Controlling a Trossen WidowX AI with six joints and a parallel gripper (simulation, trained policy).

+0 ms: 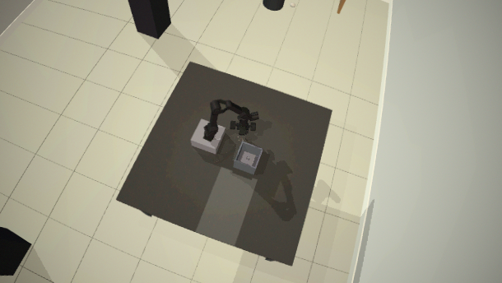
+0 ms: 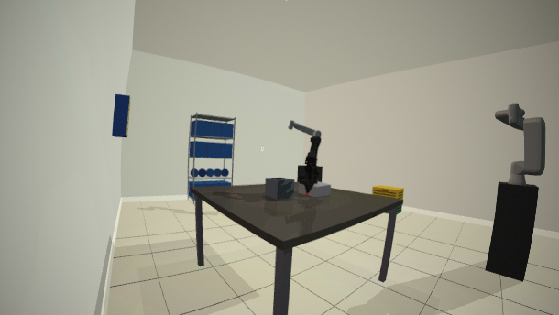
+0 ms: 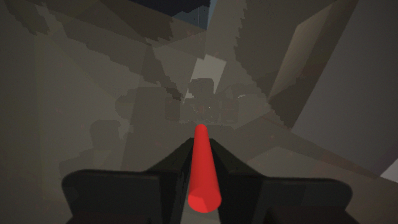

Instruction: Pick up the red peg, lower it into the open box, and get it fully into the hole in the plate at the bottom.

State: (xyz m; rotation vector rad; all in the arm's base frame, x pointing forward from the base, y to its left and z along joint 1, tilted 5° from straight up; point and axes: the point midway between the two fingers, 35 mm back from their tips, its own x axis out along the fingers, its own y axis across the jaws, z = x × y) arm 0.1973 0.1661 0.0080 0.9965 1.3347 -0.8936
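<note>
Right now my gripper tip is 120 mm short of the plate and 190 mm to the left of it. Round my gripper tip: red peg: 20 mm above.
</note>
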